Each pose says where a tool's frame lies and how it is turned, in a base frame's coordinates. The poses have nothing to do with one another.
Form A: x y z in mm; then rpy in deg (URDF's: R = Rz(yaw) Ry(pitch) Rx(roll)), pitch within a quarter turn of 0, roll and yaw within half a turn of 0.
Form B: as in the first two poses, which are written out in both.
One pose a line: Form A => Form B
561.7, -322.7, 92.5, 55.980, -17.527, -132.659 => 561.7, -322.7, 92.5, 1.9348, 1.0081, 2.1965
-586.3, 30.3, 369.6, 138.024, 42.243, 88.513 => -586.3, 30.3, 369.6, 0.6348, 2.1536, -0.6677
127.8, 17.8, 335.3, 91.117, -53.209, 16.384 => 127.8, 17.8, 335.3, 2.4996, 1.5825, -1.2692
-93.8, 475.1, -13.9, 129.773, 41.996, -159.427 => -93.8, 475.1, -13.9, 0.7066, 2.0663, 1.4217
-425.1, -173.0, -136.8, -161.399, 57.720, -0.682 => -425.1, -173.0, -136.8, -0.1988, 2.1015, 2.7508
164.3, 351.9, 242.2, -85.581, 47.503, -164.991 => 164.3, 351.9, 242.2, -0.7402, 1.5187, -1.3658
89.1, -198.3, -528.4, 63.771, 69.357, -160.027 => 89.1, -198.3, -528.4, 0.3259, 1.4143, 2.3514
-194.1, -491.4, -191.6, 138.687, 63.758, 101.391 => -194.1, -491.4, -191.6, 0.3146, 1.9093, -0.5967
